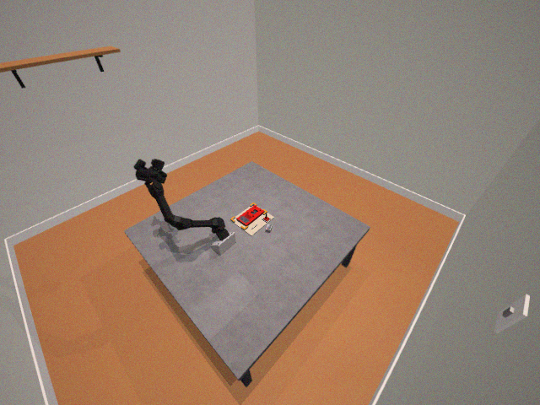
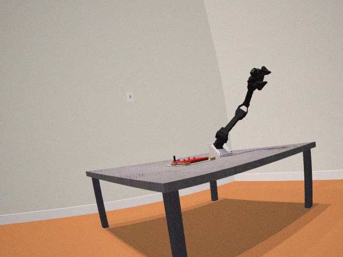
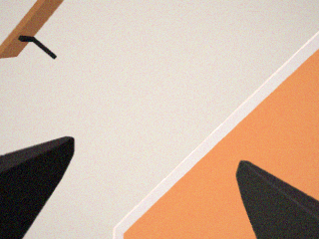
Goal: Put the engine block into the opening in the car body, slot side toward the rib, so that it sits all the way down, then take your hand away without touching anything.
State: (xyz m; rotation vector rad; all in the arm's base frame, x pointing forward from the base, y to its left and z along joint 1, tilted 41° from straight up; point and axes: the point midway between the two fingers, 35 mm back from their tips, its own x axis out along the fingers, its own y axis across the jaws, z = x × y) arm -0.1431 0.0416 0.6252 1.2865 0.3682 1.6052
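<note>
My gripper tip is now 580 mm to the left of the grey engine block, 500 mm short of it and 490 mm above it.
</note>
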